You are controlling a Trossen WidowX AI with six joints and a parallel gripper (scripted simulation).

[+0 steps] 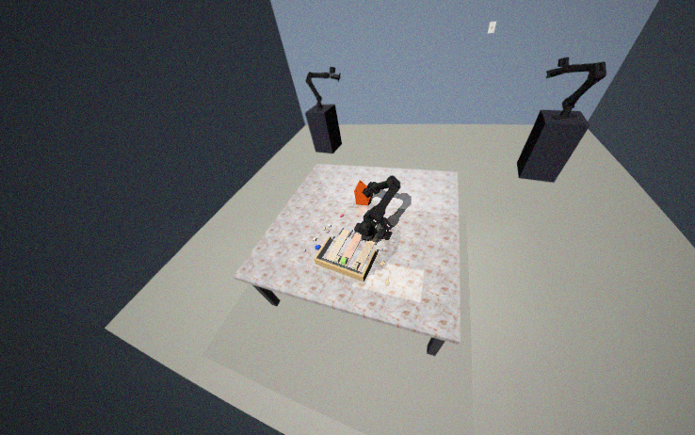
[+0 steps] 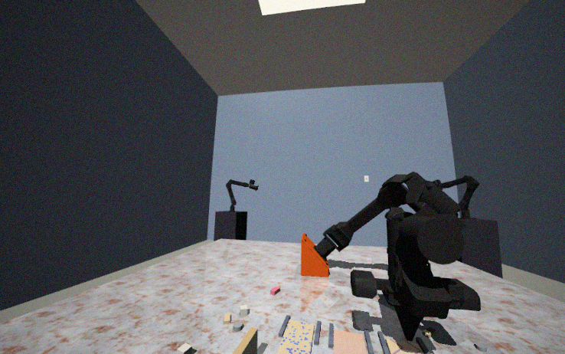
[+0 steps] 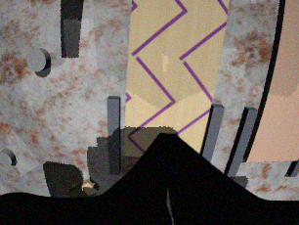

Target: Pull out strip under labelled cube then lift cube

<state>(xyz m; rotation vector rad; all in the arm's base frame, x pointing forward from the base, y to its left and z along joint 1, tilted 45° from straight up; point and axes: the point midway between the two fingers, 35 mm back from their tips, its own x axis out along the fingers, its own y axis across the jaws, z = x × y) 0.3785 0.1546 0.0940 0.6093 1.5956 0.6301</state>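
The zigzag strip is 100 mm ahead of my gripper tip, 10 mm to the right of it and 30 mm below it. Also, from my gripper tip: pink block: 160 mm behind, 290 mm to the right, 30 mm below; then blue disc: 150 mm ahead, 310 mm to the right, 20 mm below; then plain strip: 90 mm ahead, 100 mm to the right, 30 mm below.
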